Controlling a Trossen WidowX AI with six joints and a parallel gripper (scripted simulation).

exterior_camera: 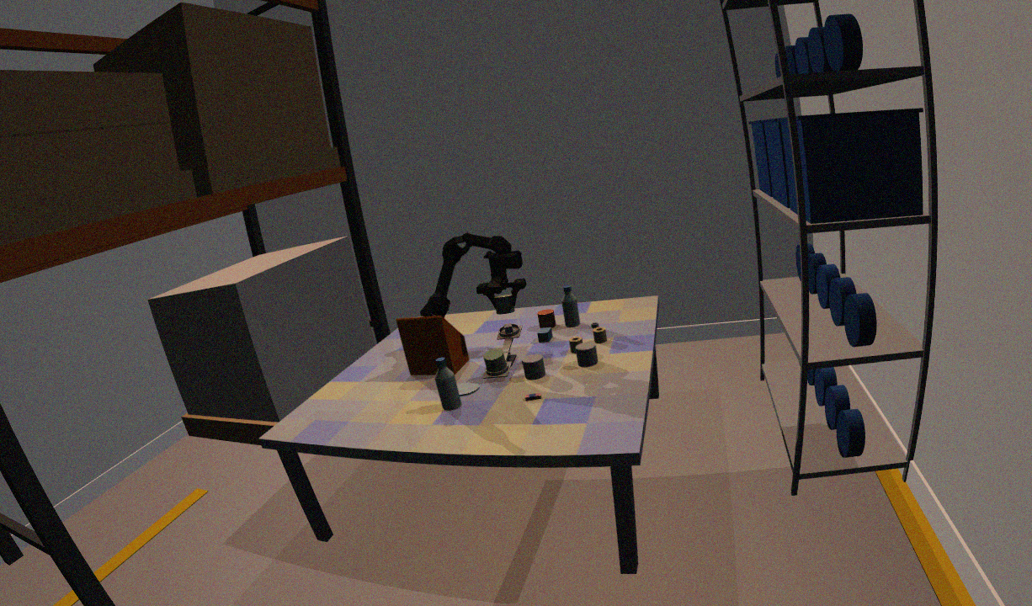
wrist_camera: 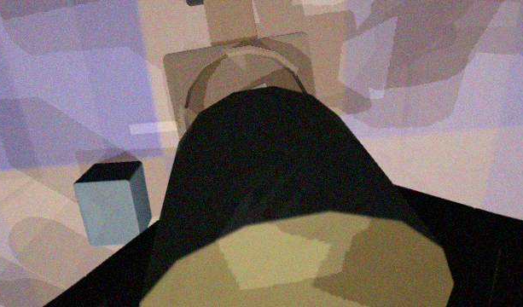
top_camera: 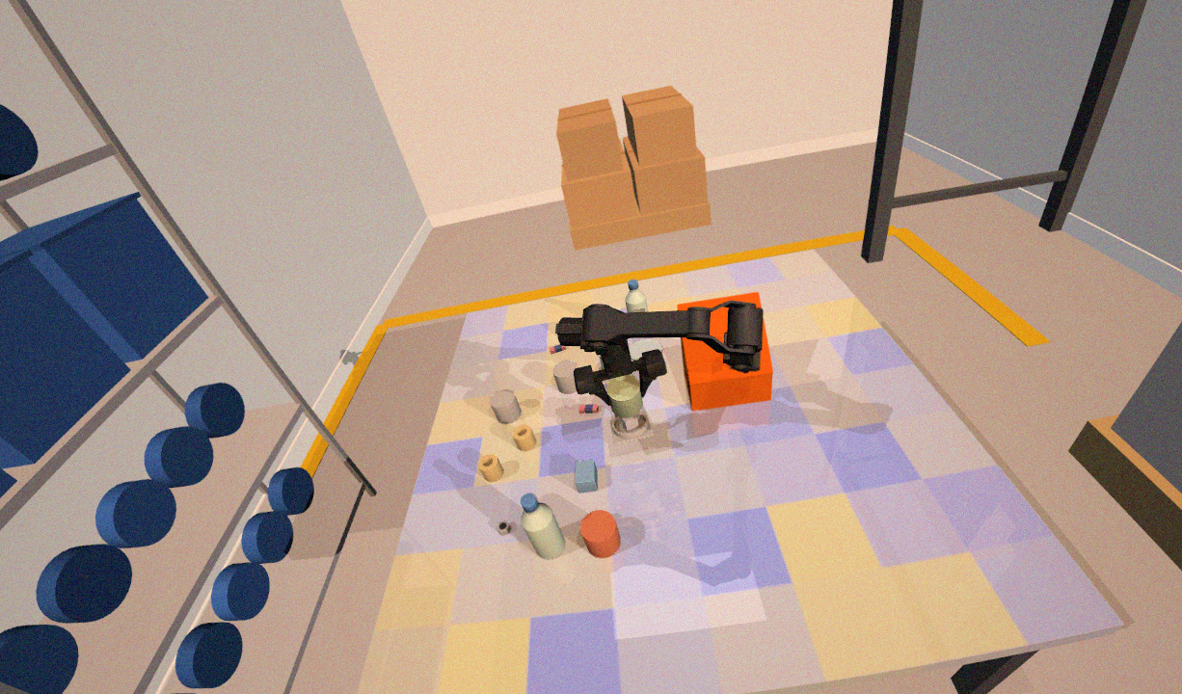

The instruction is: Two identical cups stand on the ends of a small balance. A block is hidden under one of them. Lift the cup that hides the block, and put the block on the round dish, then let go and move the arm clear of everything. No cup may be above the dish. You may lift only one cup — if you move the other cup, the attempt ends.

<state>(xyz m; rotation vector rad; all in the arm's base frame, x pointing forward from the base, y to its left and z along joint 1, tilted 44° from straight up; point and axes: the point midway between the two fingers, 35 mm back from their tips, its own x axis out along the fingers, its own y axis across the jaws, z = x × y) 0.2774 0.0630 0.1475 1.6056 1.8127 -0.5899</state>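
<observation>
Right now my gripper tip is 370 mm to the left of the round dish, 170 mm above it and 40 mm past it. Round my gripper tip: balance 130 mm to the right, 130 mm below, 30 mm ahead; red cylinder 230 mm to the left, 130 mm below, 60 mm ahead.
</observation>
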